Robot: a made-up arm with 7 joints.
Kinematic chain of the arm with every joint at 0, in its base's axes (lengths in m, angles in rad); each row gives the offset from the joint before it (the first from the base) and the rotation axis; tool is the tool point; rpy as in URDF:
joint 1: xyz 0 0 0.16 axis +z
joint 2: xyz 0 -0.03 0.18 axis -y
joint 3: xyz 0 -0.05 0.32 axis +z
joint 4: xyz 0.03 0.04 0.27 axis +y
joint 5: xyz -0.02 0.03 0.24 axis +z
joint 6: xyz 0 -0.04 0.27 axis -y
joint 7: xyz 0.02 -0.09 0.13 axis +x
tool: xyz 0 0 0 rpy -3.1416 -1.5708 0
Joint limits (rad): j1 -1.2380..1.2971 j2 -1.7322..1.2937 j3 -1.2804..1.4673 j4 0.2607..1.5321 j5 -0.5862..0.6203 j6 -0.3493..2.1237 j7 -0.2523..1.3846
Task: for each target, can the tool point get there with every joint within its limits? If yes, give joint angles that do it. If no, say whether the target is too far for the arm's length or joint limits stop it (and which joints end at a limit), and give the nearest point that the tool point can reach.
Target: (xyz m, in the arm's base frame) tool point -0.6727 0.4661 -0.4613
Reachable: no: joint limits stop it (at a limit: joint 1, joint 2, joint 4, joint 5) | nearest point -0.2855 0.5516 -0.1813 | short by 0.485 m
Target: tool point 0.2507 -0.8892 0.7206
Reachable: yes | joints -0.9898 -0.7244 -0.2229 1.1386 0.4483 1.8741 0.1324
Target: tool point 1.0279 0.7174 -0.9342
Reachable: no: too far | nearest point 0.7467 0.5211 -0.3457 | short by 0.681 m
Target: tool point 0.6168 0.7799 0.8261
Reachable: yes | joints 1.0450 -0.9799 -0.2575 0.5994 -0.2560 1.9371 0.3117
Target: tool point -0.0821 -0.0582 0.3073
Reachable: no: joint limits stop it (at a limit: joint 1, joint 2, joint 3, joint 4, joint 5, joint 6) | nearest point -0.6810 -0.2965 0.5433 | short by 0.686 m
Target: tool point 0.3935 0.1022 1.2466
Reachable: yes | joints -0.2822 0.2483 0.5750 1.3547 0.0716 0.6218 1.1676
